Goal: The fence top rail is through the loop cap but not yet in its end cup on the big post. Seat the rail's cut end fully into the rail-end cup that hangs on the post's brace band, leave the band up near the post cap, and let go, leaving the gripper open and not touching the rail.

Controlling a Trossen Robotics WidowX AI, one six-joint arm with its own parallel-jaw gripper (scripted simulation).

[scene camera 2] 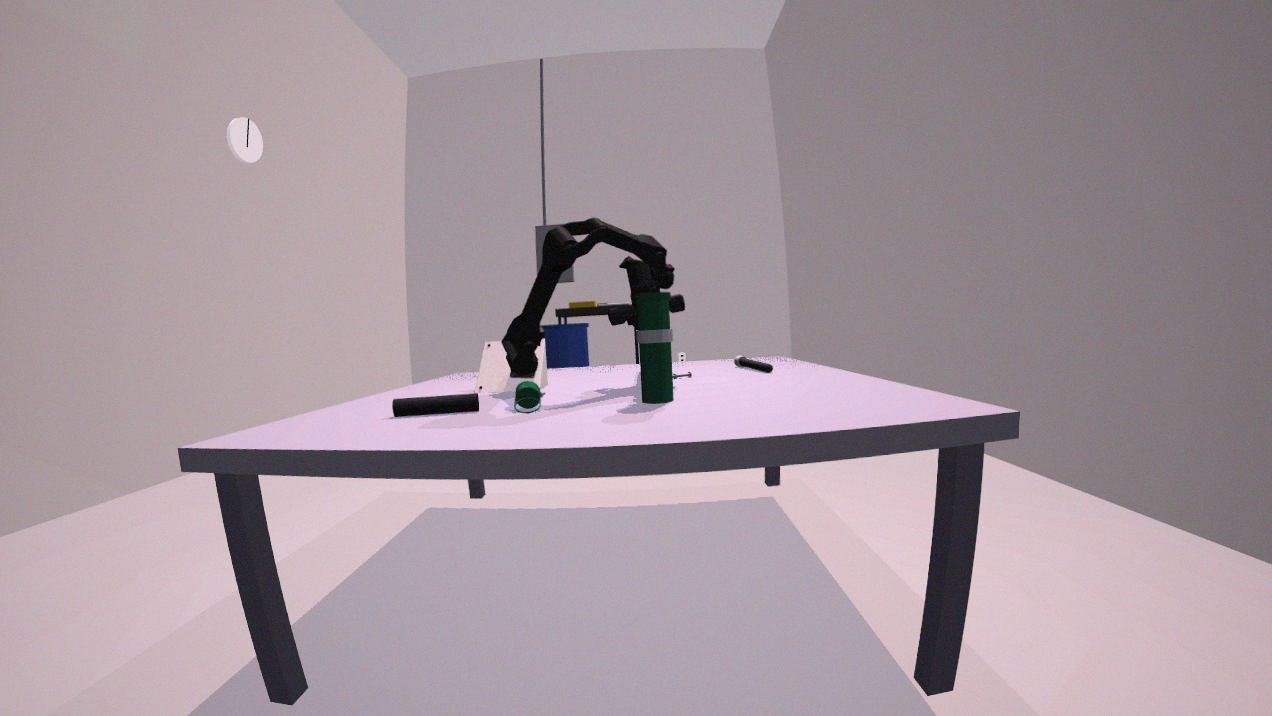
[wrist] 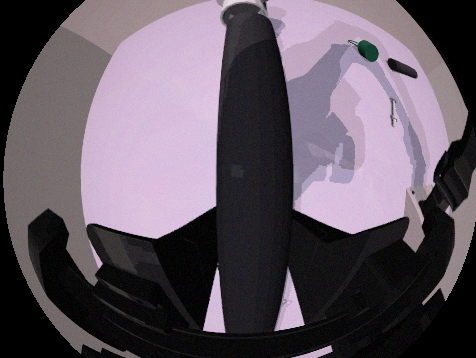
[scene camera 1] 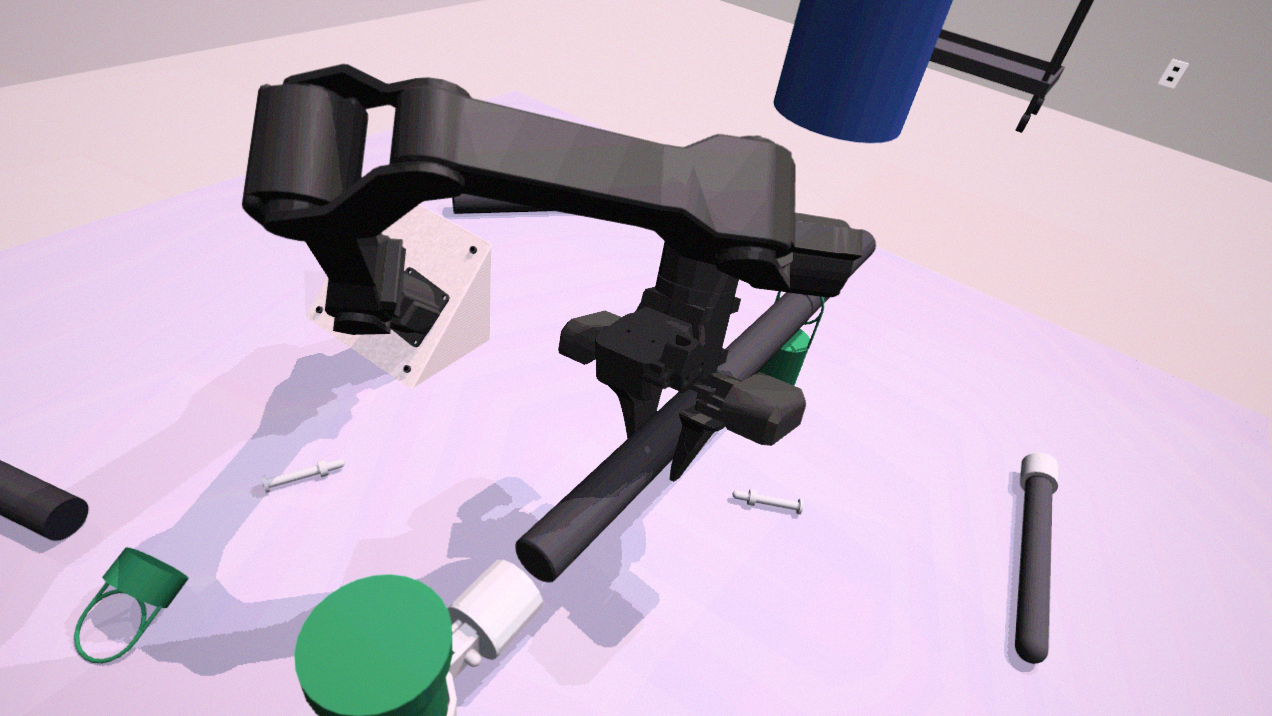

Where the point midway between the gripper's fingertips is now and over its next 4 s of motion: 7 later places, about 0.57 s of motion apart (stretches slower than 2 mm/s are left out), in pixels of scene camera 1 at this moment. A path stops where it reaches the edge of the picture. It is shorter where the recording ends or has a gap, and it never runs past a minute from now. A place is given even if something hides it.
My gripper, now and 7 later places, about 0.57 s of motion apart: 655,469; 655,472; 642,484; 642,486; 643,488; 640,490; 635,495; 630,501
